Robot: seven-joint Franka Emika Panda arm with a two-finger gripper.
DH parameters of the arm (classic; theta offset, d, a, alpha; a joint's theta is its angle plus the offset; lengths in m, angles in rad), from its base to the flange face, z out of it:
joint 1: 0 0.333 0 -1.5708
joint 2: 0 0 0 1.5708
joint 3: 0 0.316 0.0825 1.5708
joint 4: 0 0 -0.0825 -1.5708
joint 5: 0 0.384 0 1.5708
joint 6: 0 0 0.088 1.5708
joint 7: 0 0.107 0 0
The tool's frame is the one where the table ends.
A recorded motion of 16 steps. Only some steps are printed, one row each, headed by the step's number.
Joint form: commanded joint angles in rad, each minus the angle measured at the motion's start. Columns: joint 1, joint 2, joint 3, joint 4, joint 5, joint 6, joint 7.
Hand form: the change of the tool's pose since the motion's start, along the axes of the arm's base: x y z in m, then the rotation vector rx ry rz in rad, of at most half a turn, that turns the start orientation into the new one. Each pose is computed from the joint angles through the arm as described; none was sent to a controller.
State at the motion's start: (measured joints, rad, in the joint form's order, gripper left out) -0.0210 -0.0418 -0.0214 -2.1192 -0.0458 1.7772 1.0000
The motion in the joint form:
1: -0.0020 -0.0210 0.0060 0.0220 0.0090 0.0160 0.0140
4: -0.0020 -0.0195 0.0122 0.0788 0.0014 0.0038 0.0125
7: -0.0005 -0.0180 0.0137 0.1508 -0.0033 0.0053 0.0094
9: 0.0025 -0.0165 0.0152 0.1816 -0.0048 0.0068 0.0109
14: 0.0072 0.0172 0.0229 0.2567 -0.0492 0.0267 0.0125
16: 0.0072 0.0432 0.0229 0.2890 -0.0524 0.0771 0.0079
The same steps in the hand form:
1: 0.0054 0.0026 0.0209 0.0022 -0.0597 -0.0131
4: 0.0162 0.0047 0.0447 -0.0059 -0.1025 -0.0025
7: 0.0298 0.0054 0.0770 -0.0116 -0.1742 0.0054
9: 0.0352 0.0076 0.0907 -0.0138 -0.2051 0.0090
14: 0.0543 0.0104 0.1098 -0.0553 -0.2656 0.0378
16: 0.0687 0.0105 0.1151 -0.0575 -0.3218 0.0467

